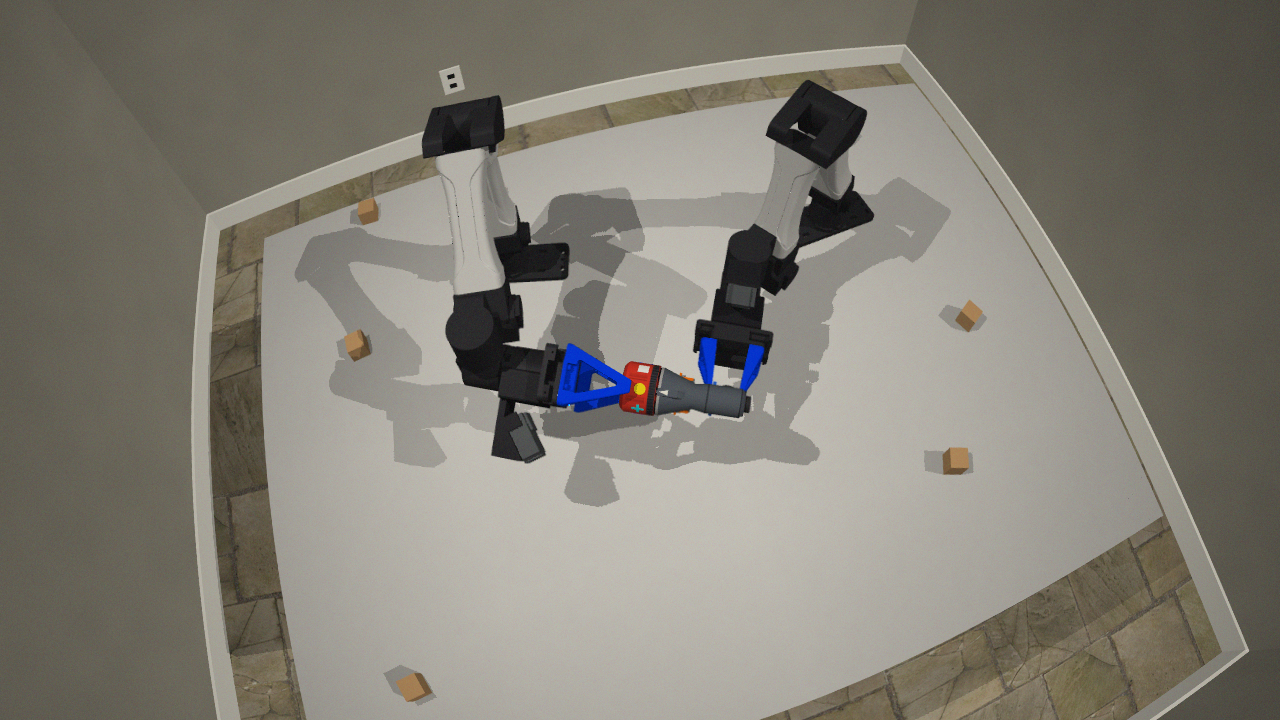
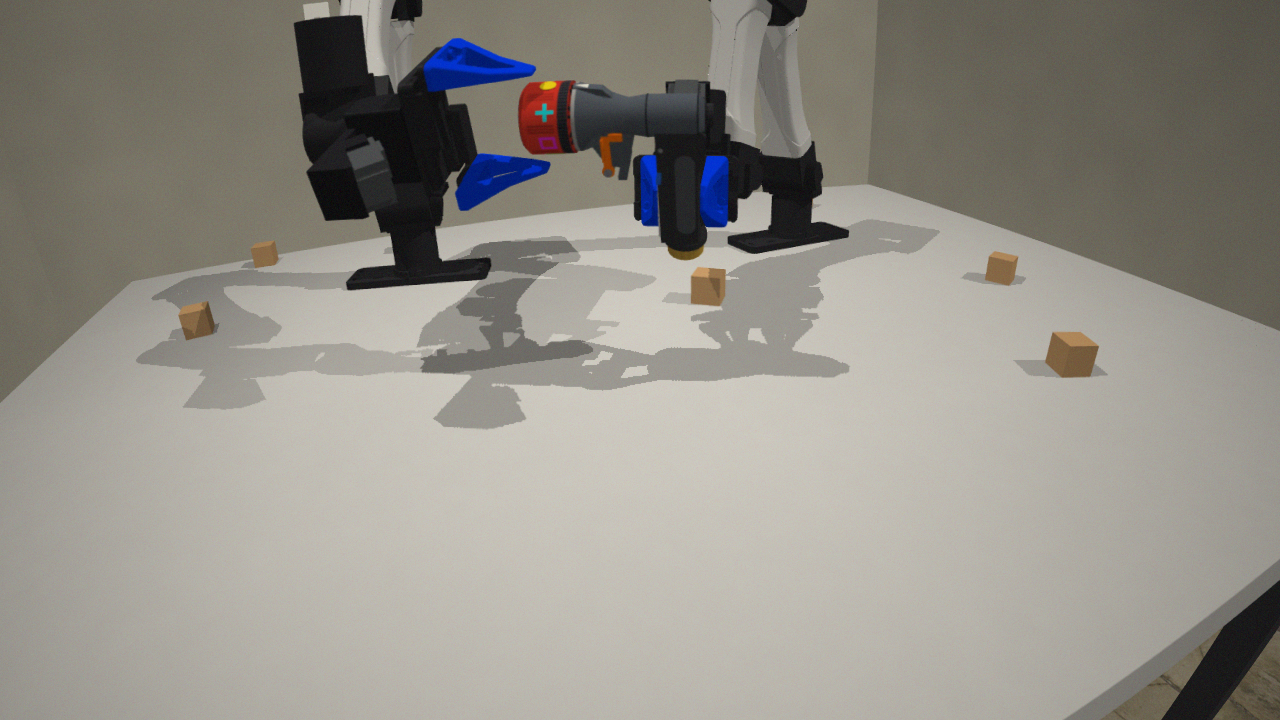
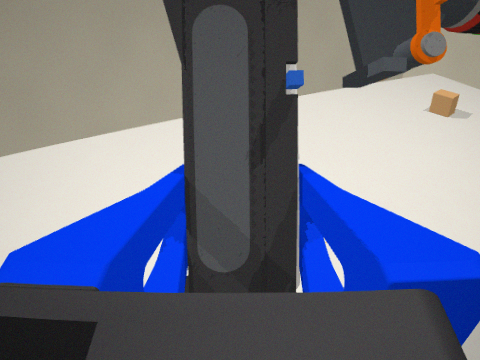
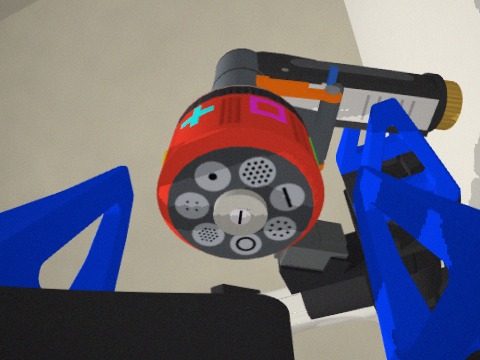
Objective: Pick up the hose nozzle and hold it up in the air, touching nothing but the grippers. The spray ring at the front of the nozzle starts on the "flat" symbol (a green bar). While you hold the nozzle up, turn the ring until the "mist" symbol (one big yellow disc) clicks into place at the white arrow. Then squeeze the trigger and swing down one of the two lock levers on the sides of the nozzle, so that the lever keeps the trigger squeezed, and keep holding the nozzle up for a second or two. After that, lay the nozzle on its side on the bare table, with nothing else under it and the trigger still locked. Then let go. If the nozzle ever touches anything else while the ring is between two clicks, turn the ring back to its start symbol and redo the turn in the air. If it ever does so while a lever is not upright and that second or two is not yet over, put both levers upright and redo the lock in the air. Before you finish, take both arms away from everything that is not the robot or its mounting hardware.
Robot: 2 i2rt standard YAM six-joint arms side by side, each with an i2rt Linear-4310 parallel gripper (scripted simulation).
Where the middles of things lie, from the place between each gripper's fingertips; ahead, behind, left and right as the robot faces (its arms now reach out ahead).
Now: the red spray ring (image 2: 544, 123) 20 mm to the left of my right hand.
Now: the red spray ring 11 cm to the right of my left hand (image 2: 678, 203) and 8 cm above it.
